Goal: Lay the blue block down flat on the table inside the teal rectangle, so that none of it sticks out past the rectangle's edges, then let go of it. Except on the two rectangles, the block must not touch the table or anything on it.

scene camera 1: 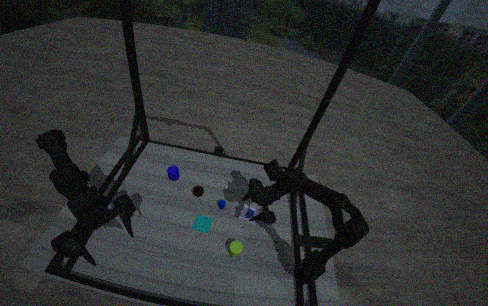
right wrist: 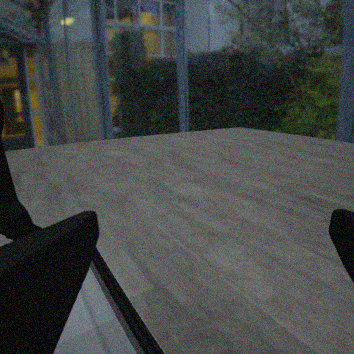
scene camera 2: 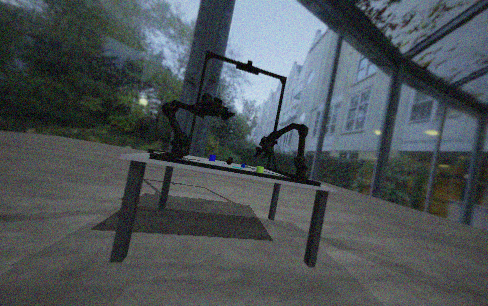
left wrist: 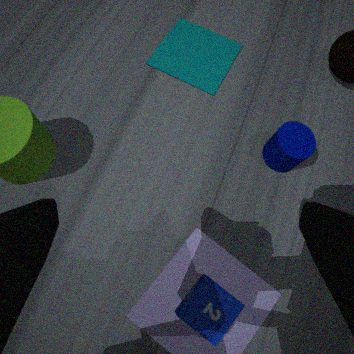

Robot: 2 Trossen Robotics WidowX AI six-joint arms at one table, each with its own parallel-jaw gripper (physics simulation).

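Observation:
The blue block, marked with a 2, rests on the lilac rectangle. Whether it stands or lies flat is hard to tell. The teal rectangle is bare, left of the block in scene camera 1 and above it in the left wrist view. My left gripper is open and empty above the block; in the left wrist view the block shows below and between the fingertips. My right gripper is open and empty, raised at the left of scene camera 1, facing away from the block.
A small blue cylinder stands between the lilac rectangle and a dark brown round object. A larger blue cylinder stands farther back. A lime green cylinder stands nearer the front. Frame posts rise beside the table.

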